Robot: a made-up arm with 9 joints. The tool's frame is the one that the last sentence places.
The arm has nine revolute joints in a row. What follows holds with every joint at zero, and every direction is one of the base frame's. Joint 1 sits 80 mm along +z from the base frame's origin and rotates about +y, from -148.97 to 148.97 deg. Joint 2 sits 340 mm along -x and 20 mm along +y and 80 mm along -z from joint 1 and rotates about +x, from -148.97 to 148.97 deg. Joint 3 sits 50 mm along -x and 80 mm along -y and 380 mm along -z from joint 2 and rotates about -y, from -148.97 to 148.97 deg. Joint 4 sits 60 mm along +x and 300 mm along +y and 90 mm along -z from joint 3 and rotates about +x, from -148.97 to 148.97 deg. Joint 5 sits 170 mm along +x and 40 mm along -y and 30 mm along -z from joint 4 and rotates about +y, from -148.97 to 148.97 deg. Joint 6 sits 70 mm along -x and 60 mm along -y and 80 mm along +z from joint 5 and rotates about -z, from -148.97 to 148.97 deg. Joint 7 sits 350 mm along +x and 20 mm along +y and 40 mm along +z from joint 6 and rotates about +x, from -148.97 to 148.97 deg. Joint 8 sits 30 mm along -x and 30 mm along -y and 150 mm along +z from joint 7 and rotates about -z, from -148.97 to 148.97 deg. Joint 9 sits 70 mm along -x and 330 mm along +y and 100 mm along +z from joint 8 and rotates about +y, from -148.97 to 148.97 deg. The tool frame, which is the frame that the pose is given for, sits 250 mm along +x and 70 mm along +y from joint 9; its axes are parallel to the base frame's.
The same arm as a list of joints. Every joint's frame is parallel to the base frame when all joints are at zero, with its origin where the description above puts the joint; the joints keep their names.
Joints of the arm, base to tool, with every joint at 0 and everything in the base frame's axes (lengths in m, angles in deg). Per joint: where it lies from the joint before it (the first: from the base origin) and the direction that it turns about. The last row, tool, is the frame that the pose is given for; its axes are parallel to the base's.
joint 1: offset 0 0 0.08 axis +y
joint 2: offset -0.34 0.02 -0.08 axis +x
joint 3: offset -0.05 -0.08 -0.38 axis -y
joint 4: offset 0.06 0.3 -0.09 axis +x
joint 5: offset 0.17 -0.04 -0.03 axis +y
joint 6: offset -0.07 -0.06 0.08 axis -z
joint 7: offset 0.35 0.02 0.04 axis +x
joint 8: offset -0.03 -0.03 0.15 axis -z
joint 9: offset -0.07 0.33 0.1 axis +y
tool: offset 0.25 0.07 0
Joint limits (deg, base to tool): -148.97..148.97 -148.97..148.97 -148.97..148.97 -148.97..148.97 -148.97..148.97 -148.97..148.97 -148.97..148.97 -148.97..148.97 -148.97..148.97

